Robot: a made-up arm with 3 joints. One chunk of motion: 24 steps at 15 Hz.
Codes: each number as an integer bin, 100 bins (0 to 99) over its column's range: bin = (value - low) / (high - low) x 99, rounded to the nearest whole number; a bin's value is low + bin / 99 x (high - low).
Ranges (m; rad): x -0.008..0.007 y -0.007..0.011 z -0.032..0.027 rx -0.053..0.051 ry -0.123..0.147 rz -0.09..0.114
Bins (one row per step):
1: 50 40 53 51 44 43
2: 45 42 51 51 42 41
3: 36 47 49 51 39 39
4: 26 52 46 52 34 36
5: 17 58 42 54 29 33
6: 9 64 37 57 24 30
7: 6 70 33 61 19 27
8: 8 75 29 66 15 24
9: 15 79 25 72 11 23
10: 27 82 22 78 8 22
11: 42 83 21 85 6 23
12: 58 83 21 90 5 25
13: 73 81 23 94 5 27
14: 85 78 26 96 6 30
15: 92 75 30 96 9 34
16: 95 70 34 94 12 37
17: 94 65 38 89 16 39
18: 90 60 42 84 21 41
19: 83 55 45 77 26 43
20: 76 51 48 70 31 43
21: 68 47 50 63 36 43
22: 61 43 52 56 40 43
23: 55 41 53 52 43 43
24: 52 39 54 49 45 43
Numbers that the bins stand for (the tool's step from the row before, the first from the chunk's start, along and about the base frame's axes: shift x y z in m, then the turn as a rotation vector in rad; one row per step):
1: -0.00042 0.00027 -0.00041 0.00058 -0.00300 -0.00139
2: -0.00118 0.00064 -0.00161 0.00058 -0.00845 -0.00552
3: -0.00255 0.00155 -0.00280 0.00058 -0.01664 -0.00964
4: -0.00406 0.00245 -0.00459 0.00163 -0.03027 -0.01582
5: -0.00542 0.00355 -0.00697 0.00373 -0.04391 -0.02200
6: -0.00664 0.00464 -0.00995 0.00688 -0.05755 -0.02818
7: -0.00709 0.00573 -0.01233 0.01108 -0.07118 -0.03436
8: -0.00679 0.00664 -0.01472 0.01633 -0.08209 -0.04055
9: -0.00573 0.00736 -0.01710 0.02264 -0.09300 -0.04261
10: -0.00391 0.00791 -0.01889 0.02894 -0.10118 -0.04467
11: -0.00164 0.00809 -0.01948 0.03629 -0.10664 -0.04261
12: 0.00079 0.00809 -0.01948 0.04155 -0.10936 -0.03848
13: 0.00306 0.00773 -0.01829 0.04575 -0.10936 -0.03436
14: 0.00488 0.00718 -0.01651 0.04785 -0.10664 -0.02818
15: 0.00594 0.00664 -0.01412 0.04785 -0.09845 -0.01994
16: 0.00639 0.00573 -0.01174 0.04575 -0.09027 -0.01376
17: 0.00624 0.00482 -0.00935 0.04049 -0.07936 -0.00964
18: 0.00564 0.00391 -0.00697 0.03524 -0.06573 -0.00552
19: 0.00458 0.00300 -0.00518 0.02789 -0.05209 -0.00139
20: 0.00352 0.00227 -0.00339 0.02054 -0.03845 -0.00139
21: 0.00230 0.00155 -0.00220 0.01318 -0.02482 -0.00139
22: 0.00124 0.00082 -0.00101 0.00583 -0.01391 -0.00139
23: 0.00033 0.00045 -0.00041 0.00163 -0.00573 -0.00139
24: -0.00012 0.00009 0.00018 -0.00153 -0.00027 -0.00139

